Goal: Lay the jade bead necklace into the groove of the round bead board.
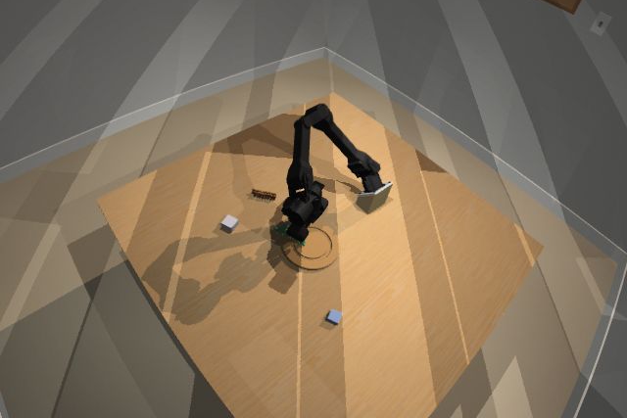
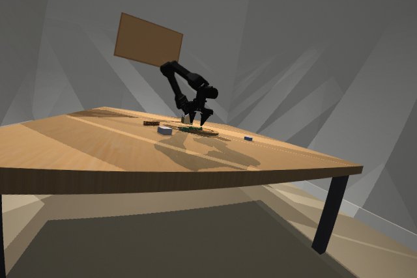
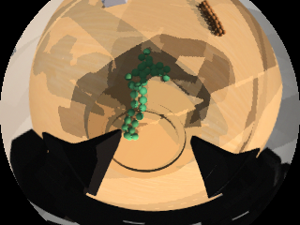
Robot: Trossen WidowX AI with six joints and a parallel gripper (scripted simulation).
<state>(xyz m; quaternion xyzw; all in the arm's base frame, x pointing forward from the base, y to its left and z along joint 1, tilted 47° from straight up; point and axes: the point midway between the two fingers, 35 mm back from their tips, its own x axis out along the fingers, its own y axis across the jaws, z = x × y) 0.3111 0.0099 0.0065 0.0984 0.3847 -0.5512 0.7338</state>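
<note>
My gripper tip is now 40 mm to the right of the round wooden bead board and 30 mm above it. Also, from my gripper tip: blue block (300 mm to the left, 90 mm ahead, 30 mm below); pale grey block (200 mm ahead, 170 mm to the right, 20 mm below).
</note>
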